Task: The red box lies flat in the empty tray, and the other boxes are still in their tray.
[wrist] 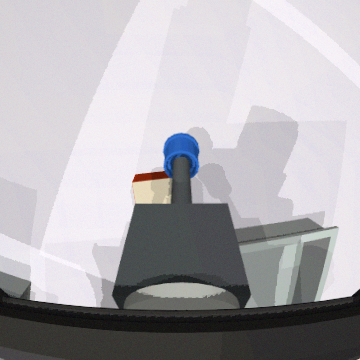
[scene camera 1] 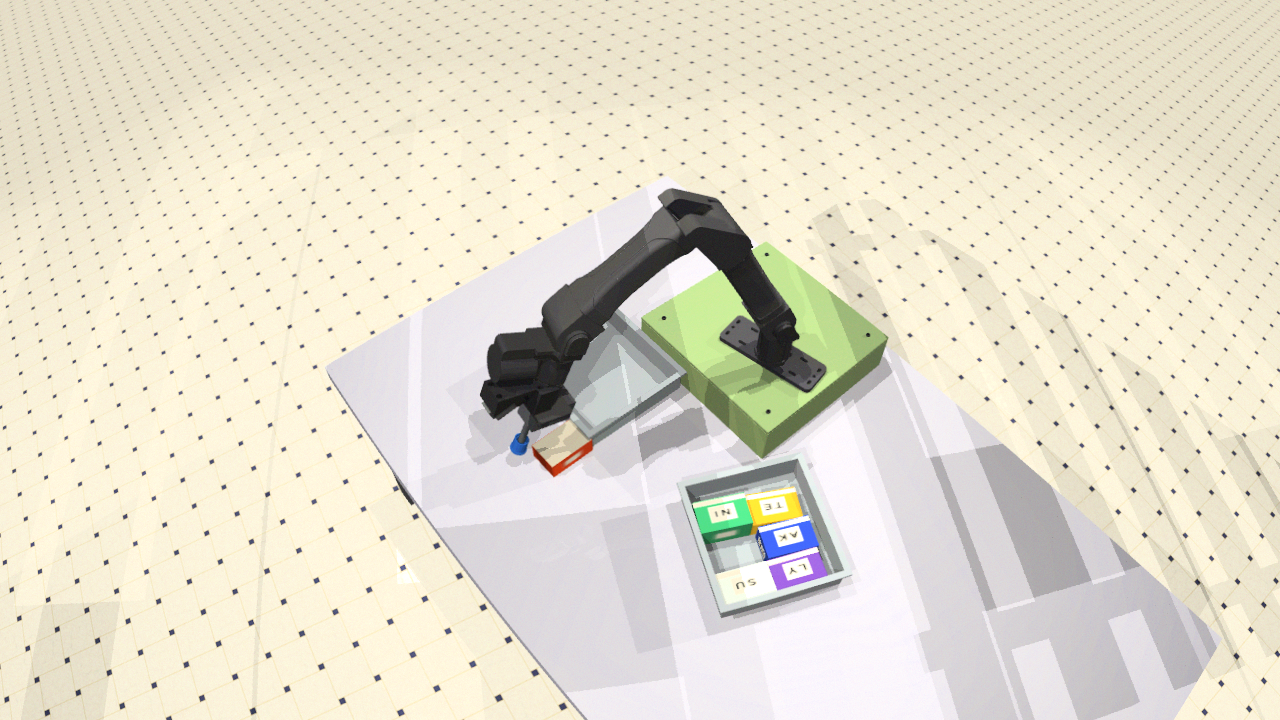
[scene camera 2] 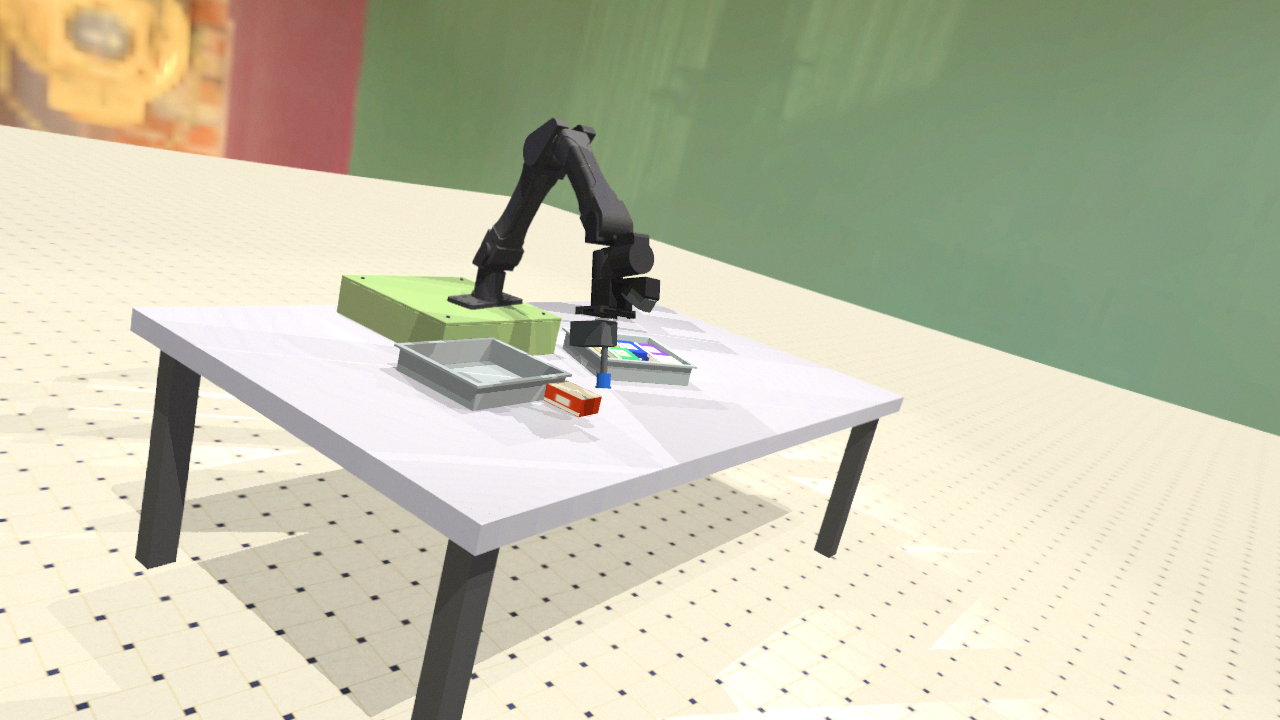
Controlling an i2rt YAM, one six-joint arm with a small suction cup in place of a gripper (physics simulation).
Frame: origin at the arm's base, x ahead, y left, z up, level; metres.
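Where they show: hand, tool point: [wrist: 180, 149] [scene camera 1: 518, 448] [scene camera 2: 603, 388]; arm's base, link origin: [scene camera 1: 772, 354] [scene camera 2: 486, 302].
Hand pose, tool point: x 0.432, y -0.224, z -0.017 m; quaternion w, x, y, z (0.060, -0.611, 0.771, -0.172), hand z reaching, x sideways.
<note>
Each offset is from my tool point to the top centre of the thing. Level surfaces: height alone.
The red box {dz -0.034, dx -0.072, dy +0.032 m} [scene camera 1: 572, 456] [scene camera 2: 572, 399] [wrist: 151, 191], pale on top, lies on the table outside the empty grey tray {dz -0.019, dx -0.237, dy -0.030 m} [scene camera 1: 631, 385] [scene camera 2: 438, 380] [wrist: 270, 262], close to its outer corner. My blue suction cup [scene camera 1: 519, 445] [scene camera 2: 603, 380] [wrist: 181, 150] is open and bare, beside the red box and apart from it; its height is hard to tell. The other tray {dz -0.019, dx -0.149, dy +0.407 m} [scene camera 1: 787, 592] [scene camera 2: 657, 371] holds the green {dz -0.018, dx -0.130, dy +0.336 m} [scene camera 1: 725, 528], yellow {dz -0.030, dx -0.200, dy +0.393 m} [scene camera 1: 778, 506], blue {dz -0.028, dx -0.167, dy +0.446 m} [scene camera 1: 789, 541], purple {dz -0.029, dx -0.126, dy +0.492 m} [scene camera 1: 792, 573] and cream {dz -0.028, dx -0.054, dy +0.440 m} [scene camera 1: 742, 584] boxes. My gripper body hides part of the red box in the wrist view.
The arm stands on a green block [scene camera 1: 698, 331] [scene camera 2: 447, 313], which rises beside both trays. The white table {dz -0.068 m} [scene camera 1: 626, 537] [scene camera 2: 375, 429] has an edge not far past the suction cup in scene camera 1. Shadows of the arm fall across the table top.
</note>
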